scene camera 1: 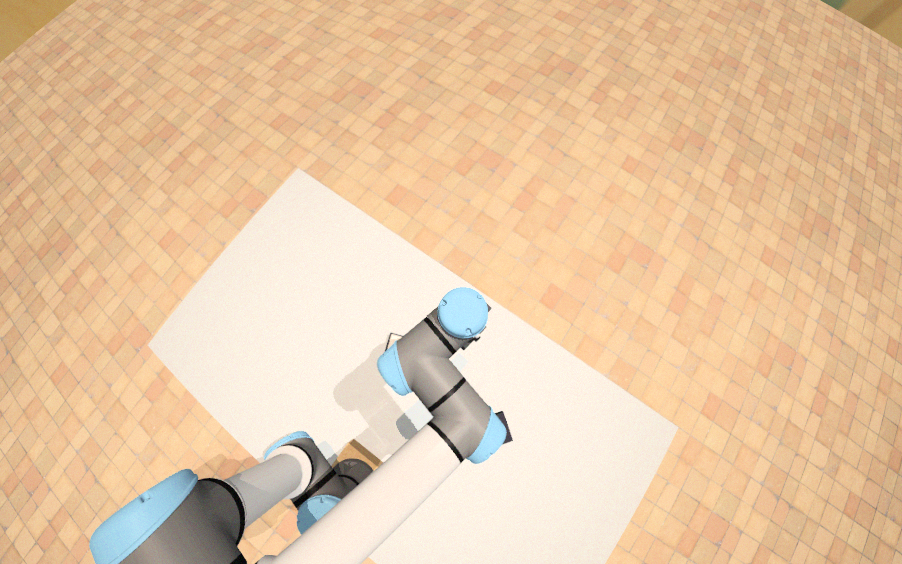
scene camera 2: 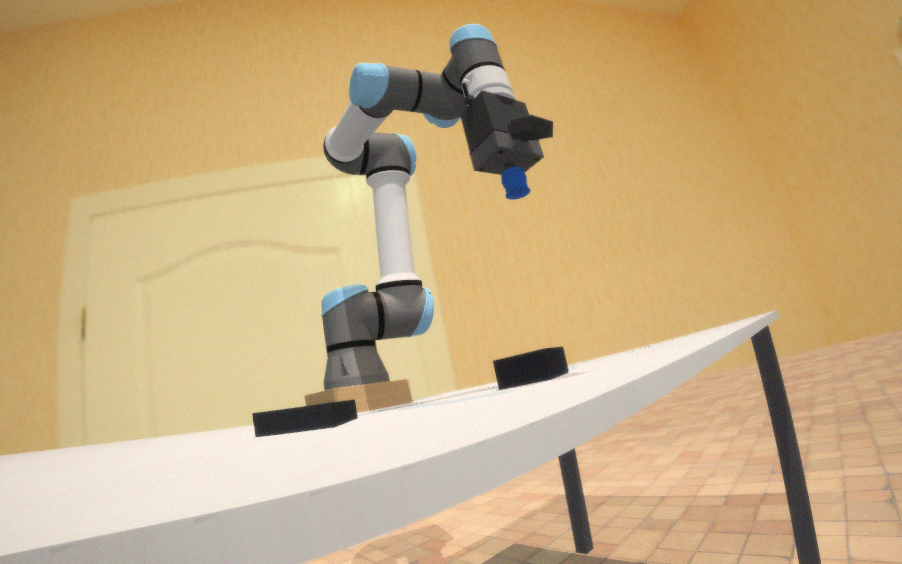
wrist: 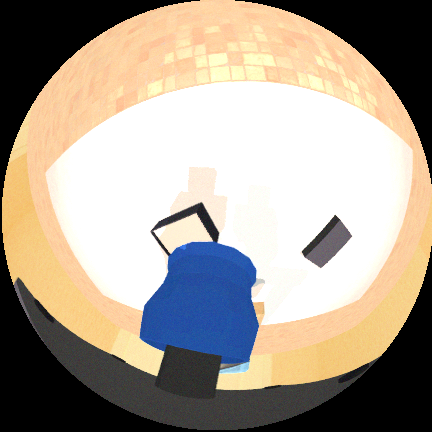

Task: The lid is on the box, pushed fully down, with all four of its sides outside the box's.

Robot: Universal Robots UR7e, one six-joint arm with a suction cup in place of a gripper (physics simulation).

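Frame: origin at the arm's base, x ahead, y left, z up, level; centimetres.
Seen in the pictures: hand at its tool point: (scene camera 2: 518,193) (wrist: 209,276); arm's base at its link origin: (scene camera 1: 352,484) (scene camera 2: 357,387).
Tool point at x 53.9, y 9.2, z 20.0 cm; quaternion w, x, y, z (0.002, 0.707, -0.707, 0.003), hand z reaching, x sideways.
Note:
Pixels of each thing's middle, then the offset from my tool point to it. Level surfaces: height alone.
- box at the middle of its body: (scene camera 2: 533,367) (wrist: 184,232) (scene camera 1: 406,350) dx -14.9, dy +8.6, dz -23.0 cm
- dark lid at the middle of its body: (scene camera 2: 310,416) (wrist: 328,243) (scene camera 1: 488,432) dx -14.7, dy -27.7, dz -24.0 cm
- white table at its surface level: dz -25.4 cm
The box (scene camera 1: 389,341) (scene camera 2: 530,367) (wrist: 210,220) is open at the top, with dark walls and a pale inside. In scene camera 1 the arm hides most of it; in the wrist view the cup covers its near corner. The dark lid (scene camera 1: 506,427) (scene camera 2: 304,417) (wrist: 329,245) lies flat on the table, apart from the box, with its plain dark face up. The arm partly covers it in scene camera 1. My gripper, a blue suction cup (scene camera 2: 516,192) (wrist: 212,257), is open and carries nothing. It hangs high above the table and is hidden in scene camera 1.
The white table (scene camera 1: 266,279) (scene camera 2: 166,472) (wrist: 250,130) bears both things. The arm's wooden base block (scene camera 2: 382,397) stands at the table's robot side. Arm shadows fall on the table and over the box. Beyond the table edges is the tiled floor (scene camera 1: 598,166).

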